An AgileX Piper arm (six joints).
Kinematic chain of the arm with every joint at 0, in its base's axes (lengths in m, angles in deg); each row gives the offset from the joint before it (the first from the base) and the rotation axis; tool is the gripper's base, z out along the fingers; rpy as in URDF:
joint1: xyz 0 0 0.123 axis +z
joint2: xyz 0 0 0 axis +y
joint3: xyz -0.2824 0 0.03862 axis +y
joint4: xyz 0.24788 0 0.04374 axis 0.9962 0 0.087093
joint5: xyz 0 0 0 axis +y
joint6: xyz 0.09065 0 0.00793 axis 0.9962 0 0.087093
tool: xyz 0 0 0 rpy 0 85.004 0
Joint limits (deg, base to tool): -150..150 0..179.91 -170..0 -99.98..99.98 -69.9..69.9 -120..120
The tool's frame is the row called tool.
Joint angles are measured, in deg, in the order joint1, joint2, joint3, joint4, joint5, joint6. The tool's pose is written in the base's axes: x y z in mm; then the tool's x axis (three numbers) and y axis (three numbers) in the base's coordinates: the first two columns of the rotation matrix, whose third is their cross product. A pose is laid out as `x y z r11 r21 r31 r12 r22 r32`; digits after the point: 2 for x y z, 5 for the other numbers.
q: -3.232 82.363 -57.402 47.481 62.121 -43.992
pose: 268.29 44.23 277.45 -0.86128 -0.17317 -0.47772 -0.42928 0.75100 0.50172
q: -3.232 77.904 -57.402 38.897 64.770 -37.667
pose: 248.86 37.72 289.27 -0.87628 -0.21466 -0.43135 -0.40930 0.80397 0.43139
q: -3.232 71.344 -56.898 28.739 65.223 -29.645
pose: 224.82 27.09 305.72 -0.88307 -0.20912 -0.42007 -0.35500 0.88314 0.30666
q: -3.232 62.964 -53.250 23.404 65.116 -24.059
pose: 191.22 22.04 314.73 -0.87898 -0.17224 -0.44467 -0.30005 0.92453 0.23500
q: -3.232 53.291 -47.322 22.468 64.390 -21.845
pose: 152.81 22.78 313.72 -0.85499 -0.14255 -0.49867 -0.27964 0.93646 0.21176
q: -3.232 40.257 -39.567 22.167 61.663 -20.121
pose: 108.01 24.17 305.00 -0.79062 -0.10601 -0.60306 -0.26417 0.94758 0.17976
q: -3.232 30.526 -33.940 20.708 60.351 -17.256
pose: 78.00 23.60 291.54 -0.74610 -0.06847 -0.66230 -0.23060 0.95971 0.16056
